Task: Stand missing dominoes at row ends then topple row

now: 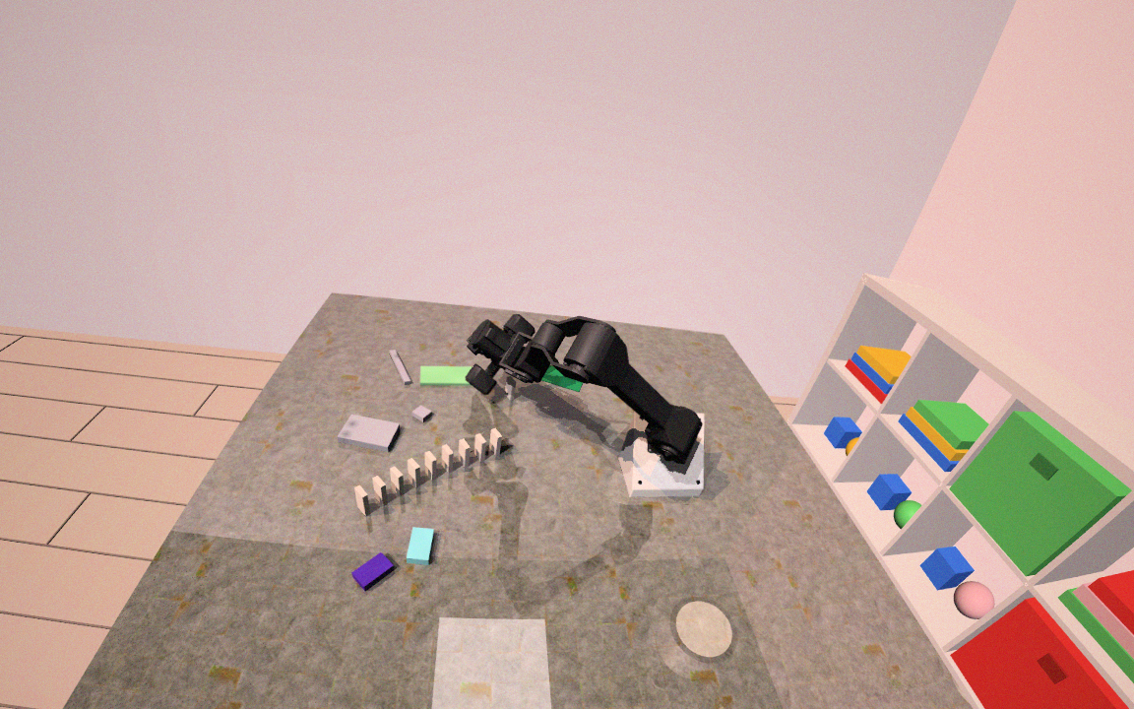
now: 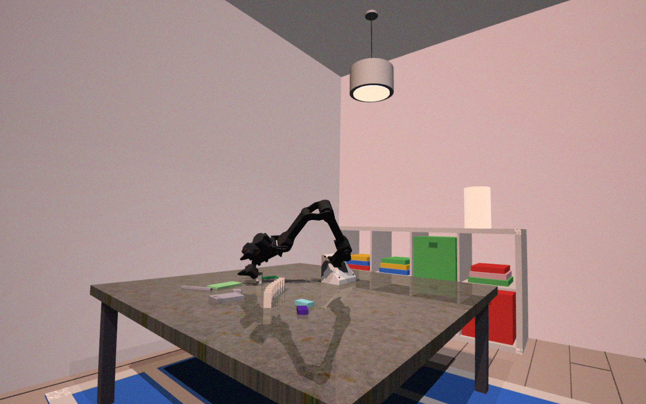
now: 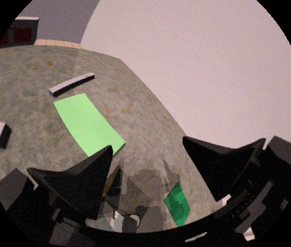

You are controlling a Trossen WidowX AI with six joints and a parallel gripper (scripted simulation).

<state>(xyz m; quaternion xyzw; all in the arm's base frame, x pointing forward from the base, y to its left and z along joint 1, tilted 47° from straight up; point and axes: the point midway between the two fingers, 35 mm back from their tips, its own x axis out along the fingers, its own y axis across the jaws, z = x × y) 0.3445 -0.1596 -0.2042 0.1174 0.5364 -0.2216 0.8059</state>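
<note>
My gripper tip is 9 cm short of the light green plate, 2 cm to the right of it and 7 cm above it. Also, from my gripper tip: dark green plate: 19 cm behind, 2 cm to the right, 7 cm below; small grey cube: 13 cm ahead, 17 cm to the left, 7 cm below; thin grey bar: 21 cm ahead, 1 cm to the left, 7 cm below.
</note>
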